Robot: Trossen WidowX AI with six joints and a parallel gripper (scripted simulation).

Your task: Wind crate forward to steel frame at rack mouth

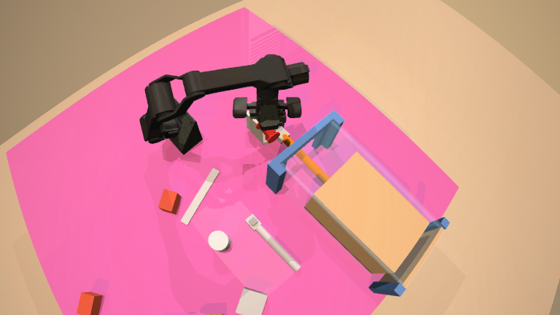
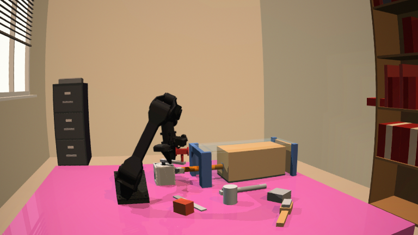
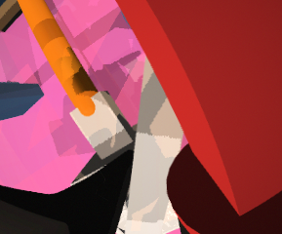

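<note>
Now: the red knob 5 cm above my gripper tip, 4 cm ahead of it and 3 cm to the right of it. From my gripper tip the other things lie so: blue steel frame: 12 cm ahead, 4 cm to the left, 1 cm above; then winch: 7 cm below, 5 cm behind, 2 cm to the left; then winch handle: 2 cm above, 1 cm to the right, 1 cm ahead.
</note>
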